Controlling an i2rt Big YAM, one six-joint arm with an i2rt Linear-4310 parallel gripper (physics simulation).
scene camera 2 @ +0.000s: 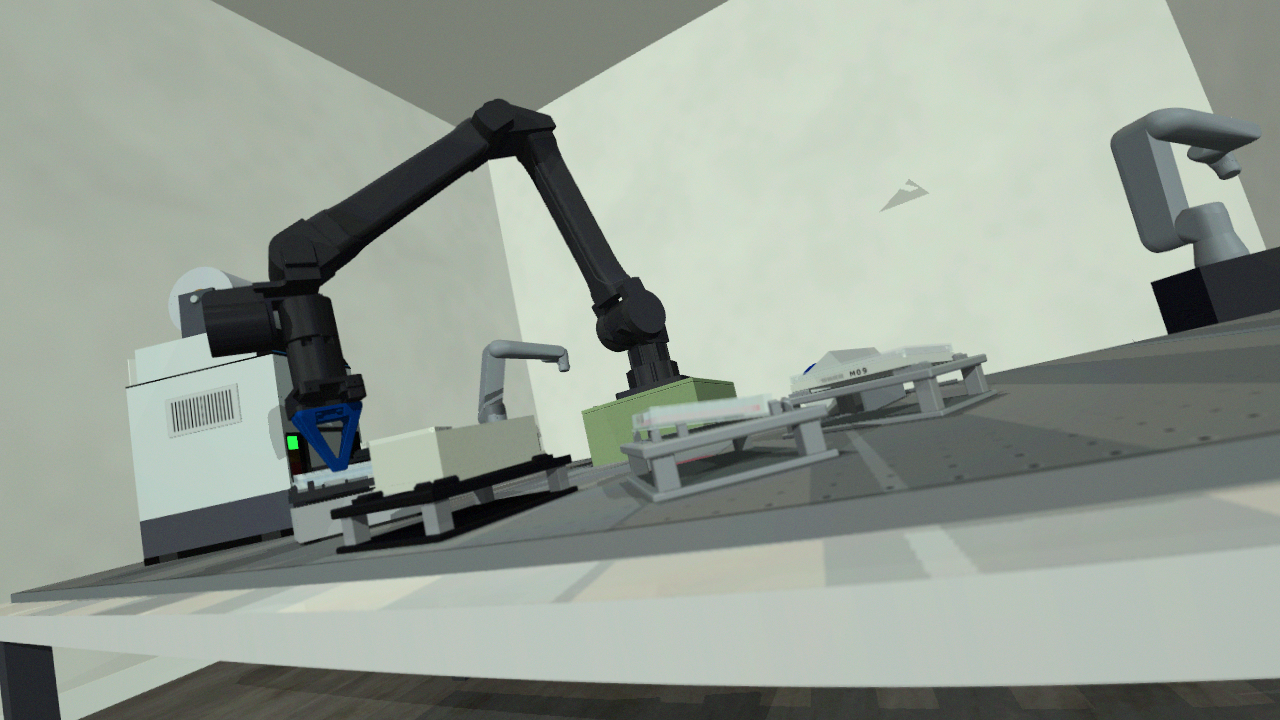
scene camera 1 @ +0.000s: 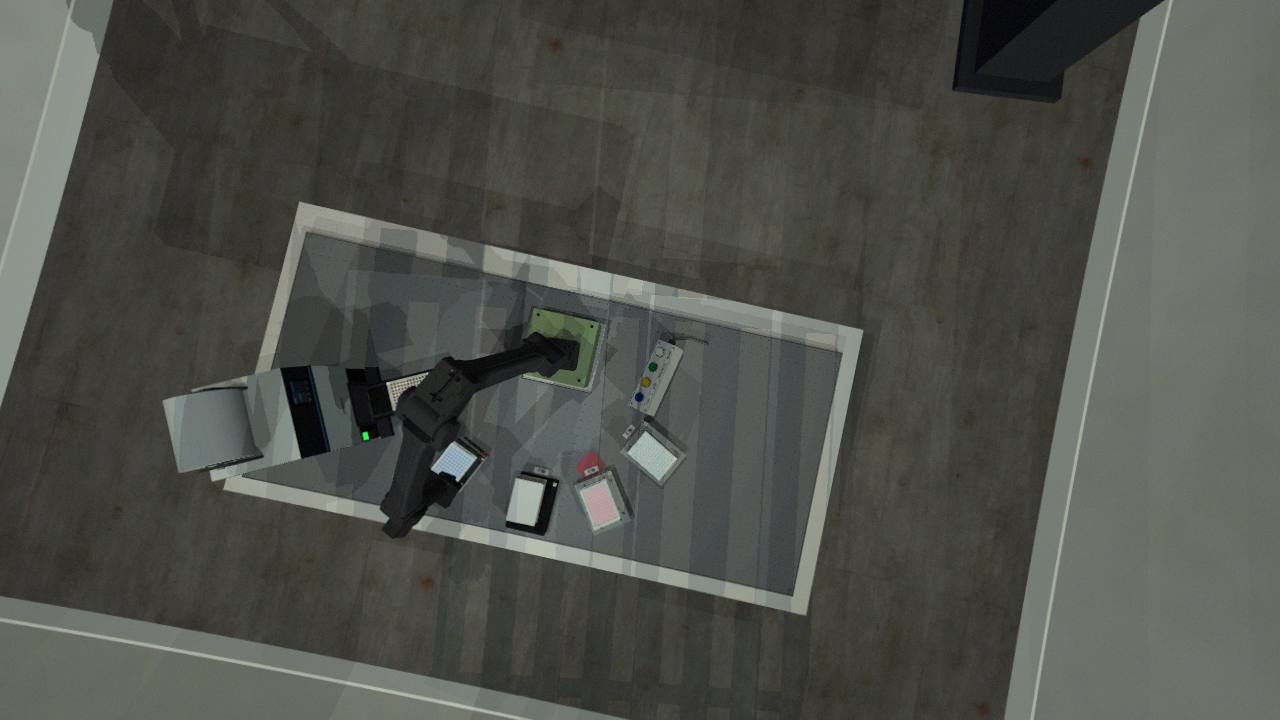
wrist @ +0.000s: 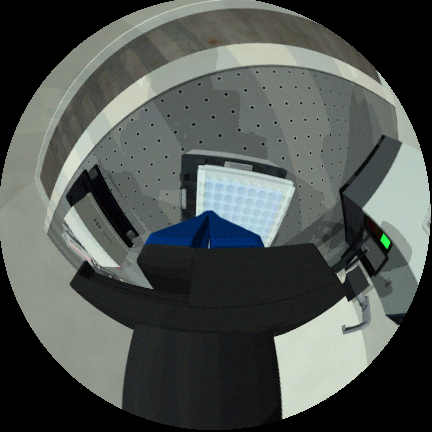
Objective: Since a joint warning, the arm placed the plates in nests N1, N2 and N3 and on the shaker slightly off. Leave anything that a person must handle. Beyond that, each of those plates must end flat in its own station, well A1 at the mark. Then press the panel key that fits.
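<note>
My gripper [scene camera 2: 337,467] [wrist: 209,216] is shut and empty, its blue fingertips low over or at the edge of the pale-blue well plate [scene camera 1: 454,461] [wrist: 242,199] on the dark shaker; contact cannot be told. The fingers hide part of this plate in the wrist view. A tall off-white plate or block [scene camera 1: 526,499] [scene camera 2: 456,452] [wrist: 95,235] sits on a black nest. A pink plate [scene camera 1: 601,503] sits on a grey nest [scene camera 2: 664,476]. A white plate [scene camera 1: 653,454] [scene camera 2: 872,365] sits on another grey nest. The key panel [scene camera 1: 656,376] has white, green, yellow and blue keys. Nest numbers and A1 marks are unreadable.
A large machine [scene camera 1: 331,411] [scene camera 2: 210,429] with a green light [scene camera 1: 365,436] [scene camera 2: 292,442] [wrist: 385,241] stands beside the shaker. A beige rack [scene camera 1: 405,391] is partly under the arm. The arm stands on a green base [scene camera 1: 546,371] [scene camera 2: 608,434]. A red patch [scene camera 1: 589,461] lies by the pink plate's nest.
</note>
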